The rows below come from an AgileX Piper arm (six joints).
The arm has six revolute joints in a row. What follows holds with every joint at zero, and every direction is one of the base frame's. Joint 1 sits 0.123 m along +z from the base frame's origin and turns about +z. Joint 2 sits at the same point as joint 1 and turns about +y. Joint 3 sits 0.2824 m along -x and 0.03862 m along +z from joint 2 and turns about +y. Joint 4 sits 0.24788 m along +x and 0.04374 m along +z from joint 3 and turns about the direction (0.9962, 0, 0.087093). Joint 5 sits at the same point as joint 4 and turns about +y. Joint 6 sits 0.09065 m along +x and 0.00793 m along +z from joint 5 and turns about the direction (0.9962, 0, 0.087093). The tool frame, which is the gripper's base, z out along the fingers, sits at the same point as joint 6; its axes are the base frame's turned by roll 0, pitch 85.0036 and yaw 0 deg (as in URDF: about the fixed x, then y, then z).
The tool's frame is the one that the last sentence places.
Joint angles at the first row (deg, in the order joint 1, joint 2, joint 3, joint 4, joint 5, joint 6):
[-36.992, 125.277, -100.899, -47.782, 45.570, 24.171]
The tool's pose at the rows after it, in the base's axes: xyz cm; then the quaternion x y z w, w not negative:
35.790 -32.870 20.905 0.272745 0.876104 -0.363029 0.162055
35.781 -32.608 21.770 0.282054 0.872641 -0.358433 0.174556
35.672 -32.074 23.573 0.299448 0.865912 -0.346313 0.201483
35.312 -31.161 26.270 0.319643 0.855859 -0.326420 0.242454
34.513 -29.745 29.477 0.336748 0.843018 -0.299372 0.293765
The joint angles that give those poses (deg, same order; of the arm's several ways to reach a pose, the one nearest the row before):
[-36.892, 124.973, -100.944, -47.584, 45.642, 24.403]
[-36.747, 123.891, -101.002, -46.591, 45.580, 24.860]
[-36.582, 121.556, -101.038, -44.160, 45.180, 25.370]
[-36.418, 117.764, -100.615, -40.439, 44.155, 25.676]
[-36.256, 112.470, -98.943, -35.826, 42.161, 25.710]

